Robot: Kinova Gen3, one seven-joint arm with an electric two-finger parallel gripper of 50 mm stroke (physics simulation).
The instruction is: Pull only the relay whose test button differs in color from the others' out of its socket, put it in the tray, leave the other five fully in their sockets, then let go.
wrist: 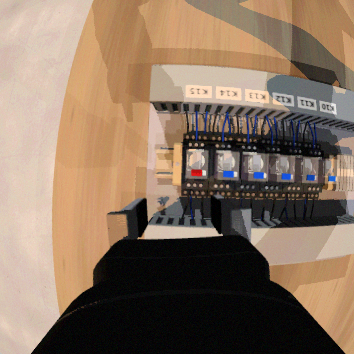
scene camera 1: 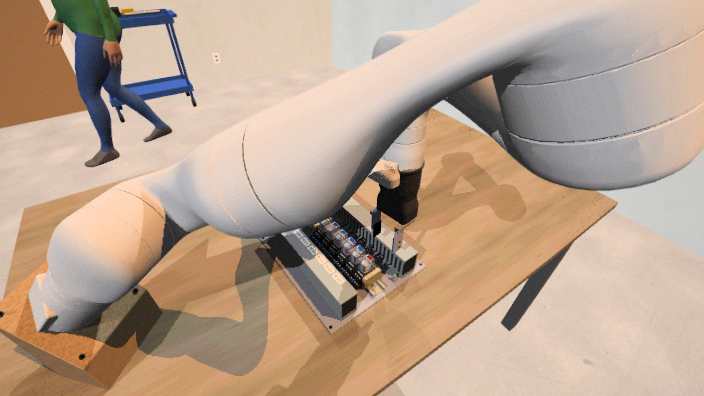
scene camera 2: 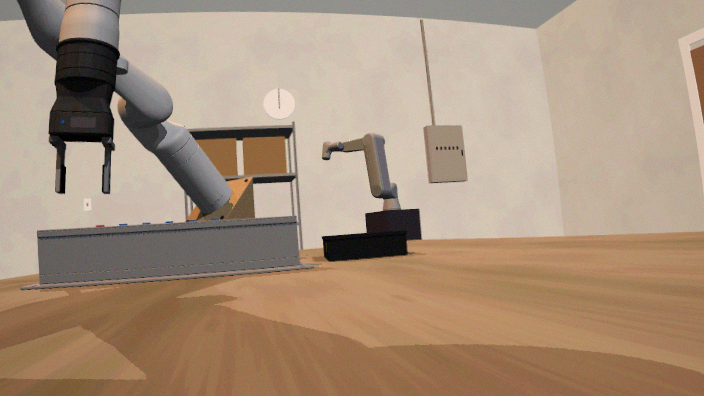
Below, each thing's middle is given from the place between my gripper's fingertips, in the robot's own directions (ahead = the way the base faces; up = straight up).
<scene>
My hand is 12 cm to the right of the mounting plate [scene camera 1: 365,299], 11 cm above it and 1 cm past it.
</scene>
